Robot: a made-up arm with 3 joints.
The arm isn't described. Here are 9 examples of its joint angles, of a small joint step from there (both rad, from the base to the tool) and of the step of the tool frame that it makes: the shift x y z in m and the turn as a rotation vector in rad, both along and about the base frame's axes.
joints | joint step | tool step
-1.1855 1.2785 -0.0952 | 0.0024 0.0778 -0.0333 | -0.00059 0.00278 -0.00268 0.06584 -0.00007 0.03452
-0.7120 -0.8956 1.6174 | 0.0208 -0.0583 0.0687 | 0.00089 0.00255 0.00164 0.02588 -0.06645 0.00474
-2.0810 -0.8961 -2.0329 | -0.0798 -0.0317 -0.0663 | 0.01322 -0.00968 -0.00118 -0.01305 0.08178 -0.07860
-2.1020 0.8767 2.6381 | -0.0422 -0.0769 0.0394 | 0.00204 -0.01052 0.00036 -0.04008 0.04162 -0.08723
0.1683 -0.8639 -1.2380 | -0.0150 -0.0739 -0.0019 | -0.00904 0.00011 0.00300 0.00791 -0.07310 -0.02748
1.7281 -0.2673 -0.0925 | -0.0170 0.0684 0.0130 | -0.00217 -0.00109 -0.00500 -0.07383 -0.00078 -0.01351
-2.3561 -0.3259 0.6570 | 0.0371 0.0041 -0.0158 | -0.00461 0.00392 0.00041 0.00550 0.00973 0.04693
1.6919 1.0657 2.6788 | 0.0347 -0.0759 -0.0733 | 0.00954 -0.01116 0.00245 0.10537 0.04725 0.07533
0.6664 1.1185 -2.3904 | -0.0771 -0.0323 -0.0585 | 0.00457 0.01089 0.00693 0.05972 -0.03125 -0.04198
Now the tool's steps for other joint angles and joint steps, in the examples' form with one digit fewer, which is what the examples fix.
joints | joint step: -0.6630 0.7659 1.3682 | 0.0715 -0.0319 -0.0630
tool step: -0.0139 -0.0131 -0.0046 -0.0261 -0.0591 0.1185
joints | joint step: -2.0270 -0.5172 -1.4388 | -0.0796 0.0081 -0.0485
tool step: 0.0066 -0.0076 0.0013 0.0081 0.0395 -0.0568
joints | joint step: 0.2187 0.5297 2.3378 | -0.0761 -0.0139 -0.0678
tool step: 0.0036 0.0100 -0.0025 0.0095 -0.0468 -0.0199
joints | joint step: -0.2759 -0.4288 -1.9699 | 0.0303 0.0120 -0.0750
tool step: -0.0036 0.0050 -0.0007 -0.0592 -0.0045 0.0705
